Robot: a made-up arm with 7 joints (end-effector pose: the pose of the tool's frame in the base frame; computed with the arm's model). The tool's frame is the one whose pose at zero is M. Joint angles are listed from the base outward.
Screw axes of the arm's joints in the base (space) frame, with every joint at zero. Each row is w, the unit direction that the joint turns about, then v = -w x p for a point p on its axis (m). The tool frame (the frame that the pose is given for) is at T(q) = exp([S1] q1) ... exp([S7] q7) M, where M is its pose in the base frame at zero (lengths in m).
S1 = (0, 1, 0, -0.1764, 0, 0)
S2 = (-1, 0, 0, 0, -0.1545, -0.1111)
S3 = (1, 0, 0, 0, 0.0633, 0.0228)
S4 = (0, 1, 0, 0.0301, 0, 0.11)
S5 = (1, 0, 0, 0, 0.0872, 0.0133)
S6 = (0, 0, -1, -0.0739, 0.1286, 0)
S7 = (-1, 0, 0, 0, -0.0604, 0.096)
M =
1 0 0 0.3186
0 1 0 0.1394
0 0 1 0.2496
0 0 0 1
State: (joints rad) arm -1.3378 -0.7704 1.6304 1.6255 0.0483 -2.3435 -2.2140
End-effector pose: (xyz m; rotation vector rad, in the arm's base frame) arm -0.2362 -0.1773 0.3743 1.4925 -1.4853 -0.8991
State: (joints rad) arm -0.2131 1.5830 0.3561 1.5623 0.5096 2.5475 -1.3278
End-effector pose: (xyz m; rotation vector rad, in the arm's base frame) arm 0.3509 -0.0548 0.1165 -1.6767 -1.8054 -1.9476
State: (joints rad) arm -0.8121 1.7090 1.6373 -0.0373 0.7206 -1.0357 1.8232
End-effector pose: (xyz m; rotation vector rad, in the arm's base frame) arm 0.0020 0.1463 0.2413 -1.2407 -1.7787 -0.1203
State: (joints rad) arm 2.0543 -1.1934 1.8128 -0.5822 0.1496 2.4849 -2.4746
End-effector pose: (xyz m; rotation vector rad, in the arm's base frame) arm 0.2591 -0.0667 0.1032 2.0775 0.6264 0.8341
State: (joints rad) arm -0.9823 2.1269 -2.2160 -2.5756 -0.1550 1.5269 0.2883
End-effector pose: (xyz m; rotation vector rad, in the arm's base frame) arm -0.0710 0.0180 0.0336 -2.1367 -0.2472 1.0160
